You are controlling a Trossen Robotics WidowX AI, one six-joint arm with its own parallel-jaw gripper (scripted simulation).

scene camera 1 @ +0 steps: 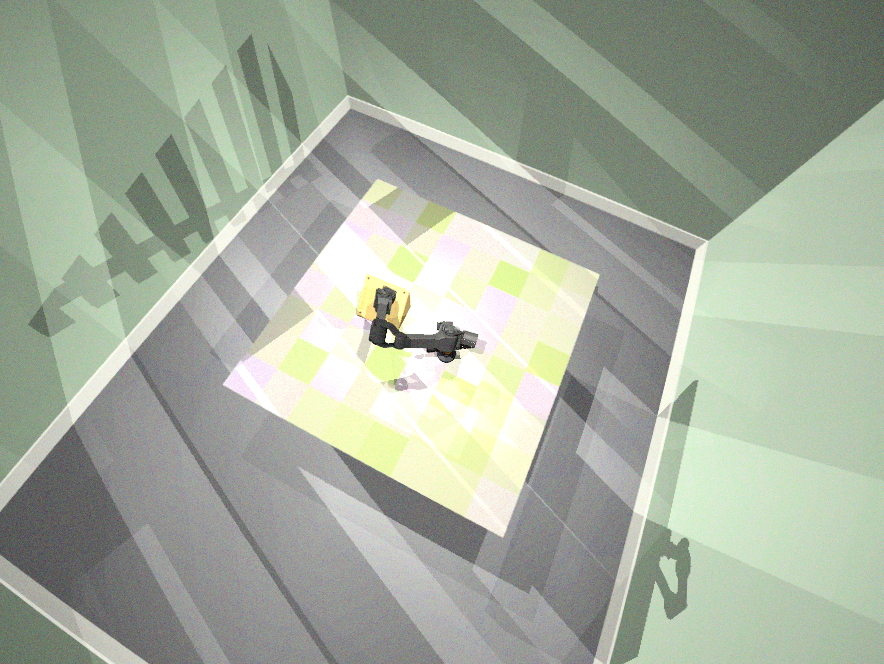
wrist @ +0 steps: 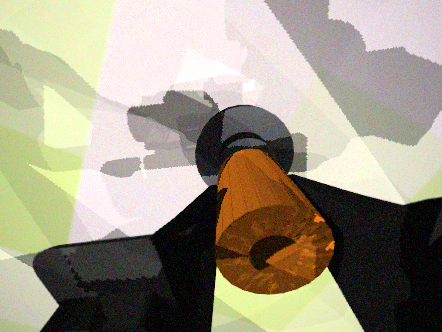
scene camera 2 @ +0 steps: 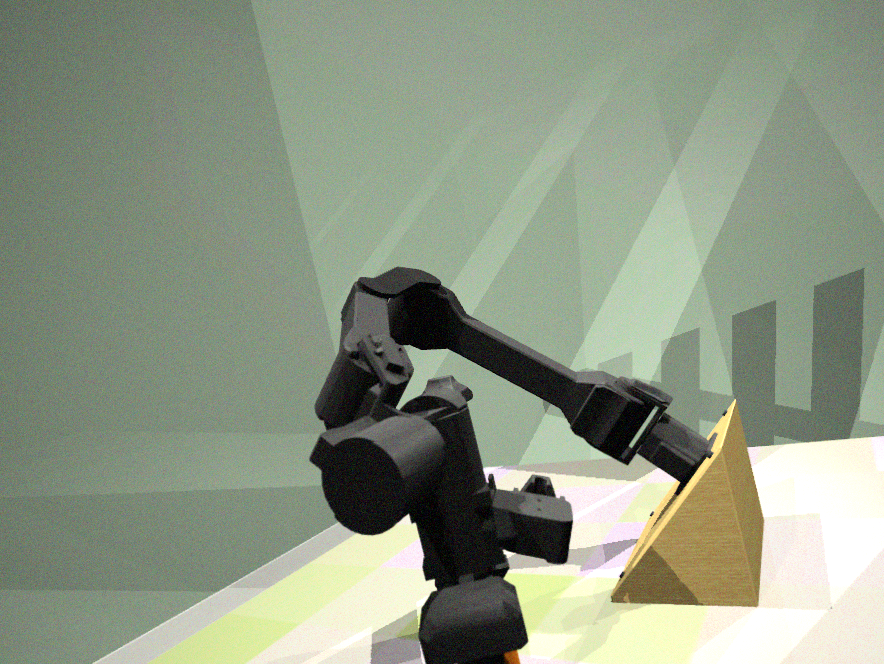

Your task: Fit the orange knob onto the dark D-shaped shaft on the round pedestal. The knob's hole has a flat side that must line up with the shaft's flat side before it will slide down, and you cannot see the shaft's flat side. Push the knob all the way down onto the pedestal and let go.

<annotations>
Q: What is my gripper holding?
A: An orange knob.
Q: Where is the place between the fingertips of my gripper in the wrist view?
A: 251,186
</annotations>
